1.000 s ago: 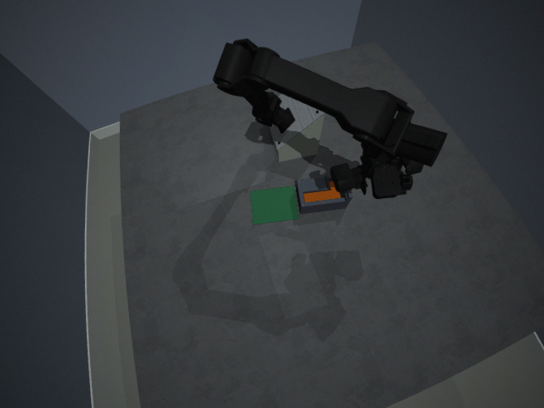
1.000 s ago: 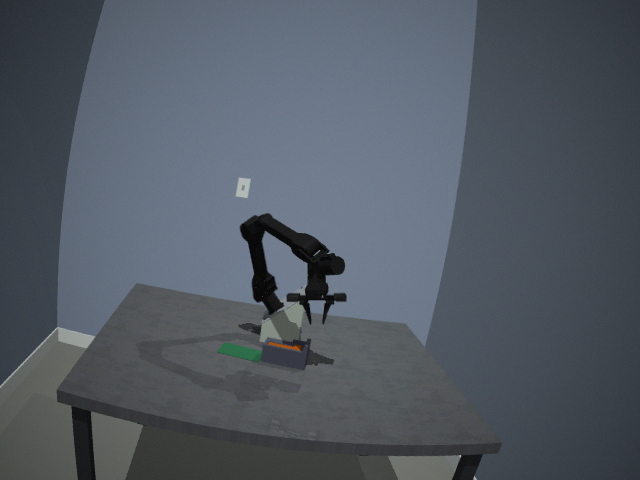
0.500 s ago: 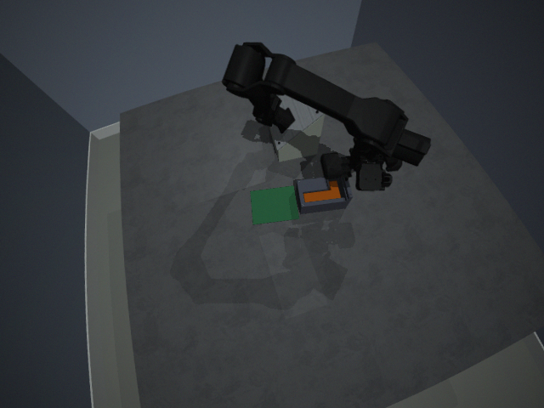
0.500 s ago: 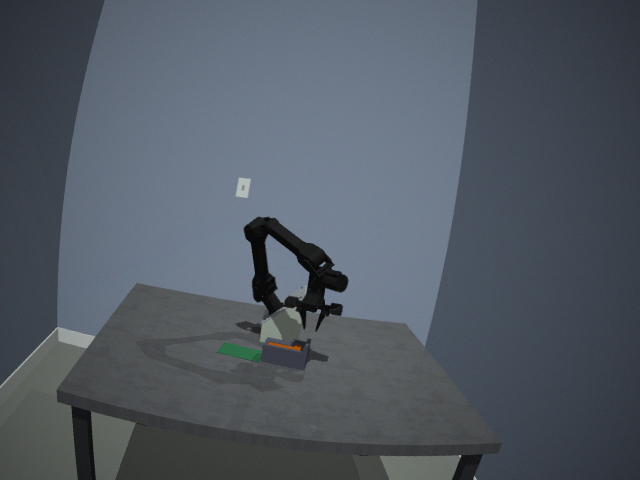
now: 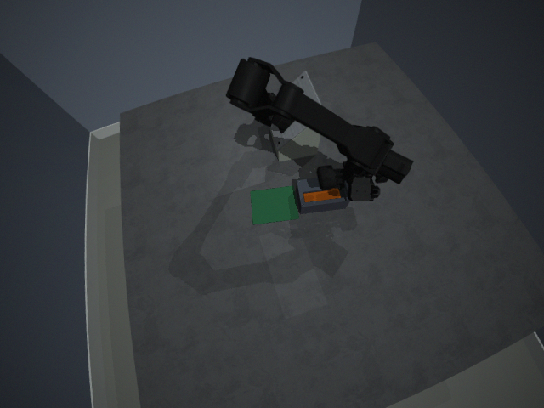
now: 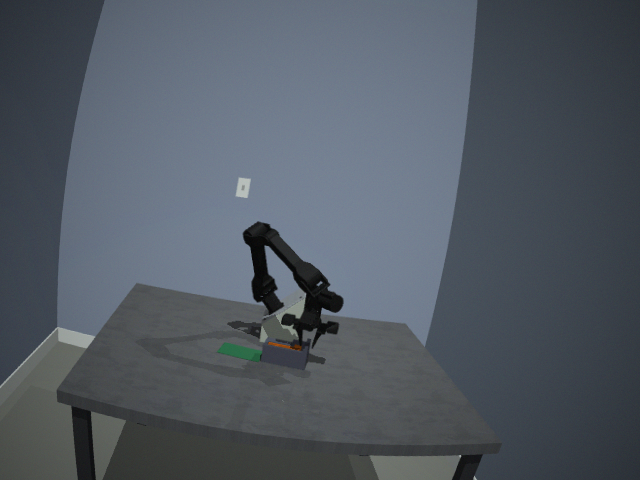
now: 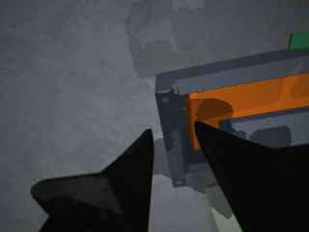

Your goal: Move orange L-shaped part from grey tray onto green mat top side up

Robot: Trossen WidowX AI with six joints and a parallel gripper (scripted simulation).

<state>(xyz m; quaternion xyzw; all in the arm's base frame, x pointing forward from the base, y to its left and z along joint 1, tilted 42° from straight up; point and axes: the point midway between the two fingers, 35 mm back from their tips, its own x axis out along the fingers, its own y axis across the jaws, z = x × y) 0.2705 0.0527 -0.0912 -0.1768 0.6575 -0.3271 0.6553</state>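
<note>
My gripper tip is now 10 mm past the orange L-shaped part, 60 mm to the left of it and 20 mm above it. From my gripper tip the other things lie so: green mat 50 mm behind, 220 mm to the right, 90 mm below.
</note>
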